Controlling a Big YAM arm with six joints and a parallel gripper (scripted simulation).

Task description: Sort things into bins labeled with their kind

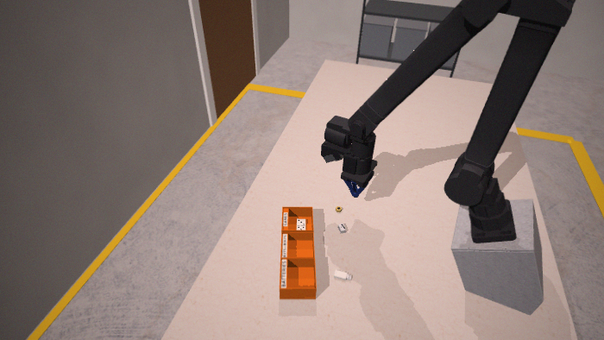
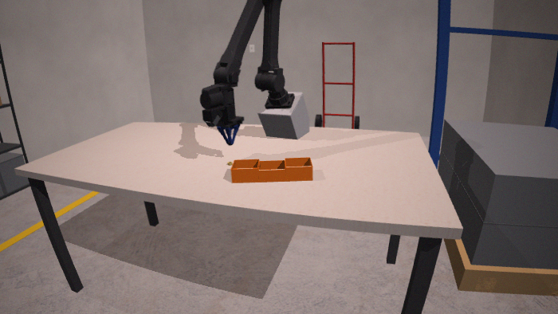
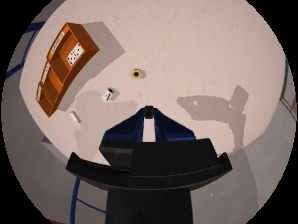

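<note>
The orange three-compartment bin is 11 cm ahead of my hand, 20 cm to the left of it and 5 cm below it. From my hand the other things lie so: grey thing: 2 cm ahead, 8 cm to the left, 6 cm below; then black nut: 1 cm below; then brass nut: 4 cm ahead, 1 cm to the left, 7 cm below.
</note>
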